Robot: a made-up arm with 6 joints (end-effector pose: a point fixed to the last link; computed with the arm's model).
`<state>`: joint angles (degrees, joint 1 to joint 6).
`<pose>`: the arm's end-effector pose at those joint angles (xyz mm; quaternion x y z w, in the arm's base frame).
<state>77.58 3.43 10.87 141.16 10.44 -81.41</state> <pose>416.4 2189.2 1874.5 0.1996 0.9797 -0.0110 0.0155</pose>
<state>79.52 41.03 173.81 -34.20 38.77 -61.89</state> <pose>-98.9 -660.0 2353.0 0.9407 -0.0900 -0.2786 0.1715</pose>
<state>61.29 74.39 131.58 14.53 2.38 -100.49</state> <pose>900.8 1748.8 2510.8 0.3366 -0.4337 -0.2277 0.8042</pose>
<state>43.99 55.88 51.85 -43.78 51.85 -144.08</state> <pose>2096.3 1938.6 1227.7 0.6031 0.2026 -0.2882 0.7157</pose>
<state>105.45 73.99 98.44 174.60 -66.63 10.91</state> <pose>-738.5 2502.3 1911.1 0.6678 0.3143 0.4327 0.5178</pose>
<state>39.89 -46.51 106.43 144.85 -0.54 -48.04</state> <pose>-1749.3 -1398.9 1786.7 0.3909 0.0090 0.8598 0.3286</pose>
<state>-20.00 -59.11 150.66 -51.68 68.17 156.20</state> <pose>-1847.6 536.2 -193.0 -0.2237 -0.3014 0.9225 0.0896</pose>
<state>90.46 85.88 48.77 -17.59 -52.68 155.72</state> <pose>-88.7 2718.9 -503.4 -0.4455 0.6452 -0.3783 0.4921</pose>
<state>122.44 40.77 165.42 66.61 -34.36 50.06</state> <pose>305.2 -279.8 2628.0 -0.4111 -0.6597 -0.5915 0.2144</pose>
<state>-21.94 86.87 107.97 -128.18 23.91 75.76</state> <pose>2627.4 -1067.8 1393.3 -0.5011 -0.1923 -0.7174 0.4441</pose>
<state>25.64 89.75 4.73 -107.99 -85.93 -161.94</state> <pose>1309.4 915.8 -1240.7 -0.0858 -0.9477 0.0912 0.2937</pose>
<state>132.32 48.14 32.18 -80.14 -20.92 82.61</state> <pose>-1990.0 2066.7 749.7 0.2625 -0.8050 0.4414 0.2969</pose>
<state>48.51 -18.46 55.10 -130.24 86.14 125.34</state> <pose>304.6 237.9 3041.8 -0.5418 -0.3385 -0.4315 0.6370</pose>
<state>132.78 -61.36 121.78 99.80 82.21 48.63</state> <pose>1363.7 -1776.6 611.0 0.6231 -0.2581 0.7141 0.1877</pose>
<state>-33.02 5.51 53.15 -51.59 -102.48 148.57</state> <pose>1286.3 -619.3 2733.9 0.4054 0.7718 -0.3906 0.2957</pose>
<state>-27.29 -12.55 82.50 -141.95 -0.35 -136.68</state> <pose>-317.3 191.7 3302.3 0.6691 0.1224 0.3597 0.6387</pose>
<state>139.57 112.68 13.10 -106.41 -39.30 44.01</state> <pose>-880.7 542.5 -1747.8 -0.4136 -0.2435 0.8169 0.3199</pose>
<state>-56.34 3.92 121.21 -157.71 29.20 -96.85</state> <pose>-424.9 592.0 3031.8 0.7209 -0.2265 0.0837 0.6496</pose>
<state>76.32 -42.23 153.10 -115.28 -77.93 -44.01</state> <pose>-701.6 -1836.2 404.5 -0.5196 0.8194 -0.1648 0.1770</pose>
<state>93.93 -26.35 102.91 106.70 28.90 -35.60</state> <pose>-14.4 -1505.1 2658.6 0.0454 0.4561 0.8822 0.1079</pose>
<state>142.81 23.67 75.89 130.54 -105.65 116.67</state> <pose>-1017.4 941.3 2932.0 0.5835 0.4378 -0.3020 0.6137</pose>
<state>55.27 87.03 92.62 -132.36 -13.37 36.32</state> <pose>1636.6 2573.7 993.2 0.0366 -0.2643 -0.0905 0.9595</pose>
